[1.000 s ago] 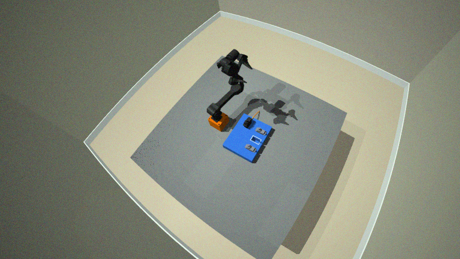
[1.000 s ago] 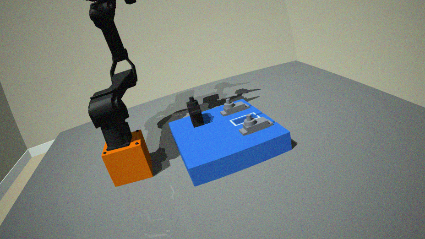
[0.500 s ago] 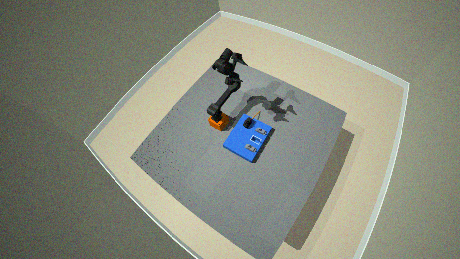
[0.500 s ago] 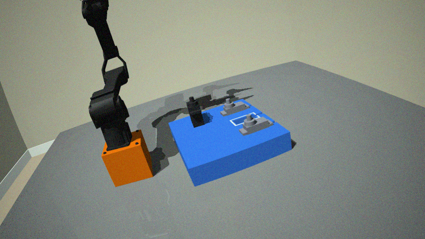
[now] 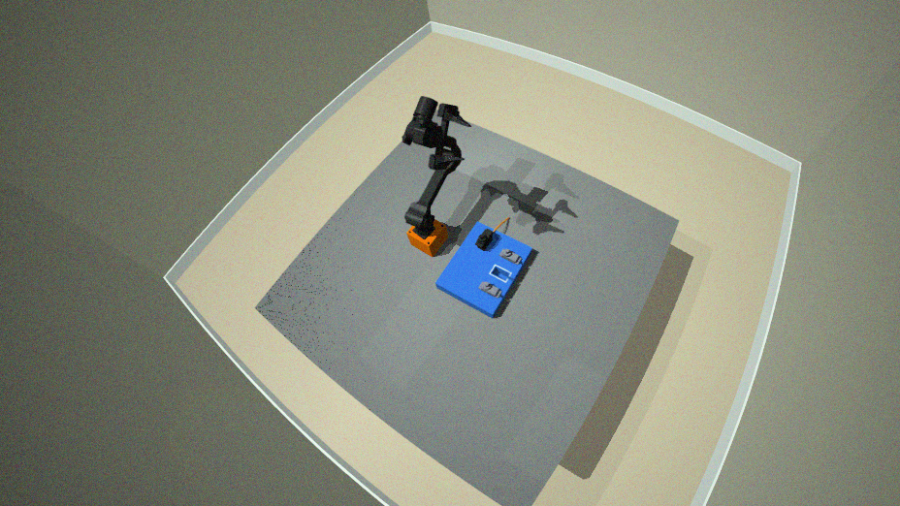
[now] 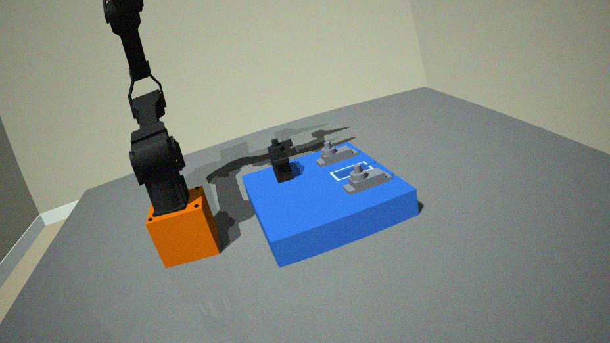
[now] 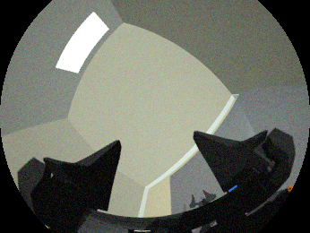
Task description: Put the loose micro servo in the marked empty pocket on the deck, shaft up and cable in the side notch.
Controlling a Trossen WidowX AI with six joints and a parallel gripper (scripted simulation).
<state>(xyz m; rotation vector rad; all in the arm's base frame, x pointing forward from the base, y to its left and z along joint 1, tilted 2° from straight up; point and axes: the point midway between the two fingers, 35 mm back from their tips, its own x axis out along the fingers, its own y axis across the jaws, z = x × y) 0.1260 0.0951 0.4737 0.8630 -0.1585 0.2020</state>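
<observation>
Right now the blue deck is 50 mm ahead of my gripper tip, 80 mm to the right of it and 540 mm below it.
</observation>
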